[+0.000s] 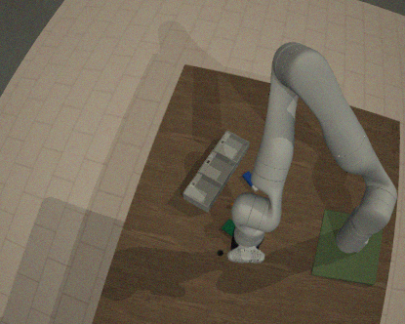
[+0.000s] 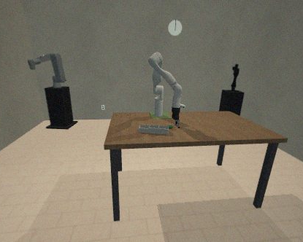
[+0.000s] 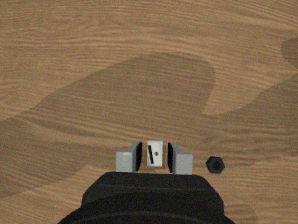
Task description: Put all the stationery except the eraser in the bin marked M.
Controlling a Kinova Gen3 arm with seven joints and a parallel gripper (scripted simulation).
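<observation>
The small white thing lies 10 mm below my hand. The rest, counted from my hand: orange stick-like thing 80 mm ahead, 160 mm to the right, 10 mm below; then small black thing 60 mm ahead, 10 mm to the left, 20 mm below; then green notepad 70 mm ahead, 70 mm to the right, 20 mm below.
</observation>
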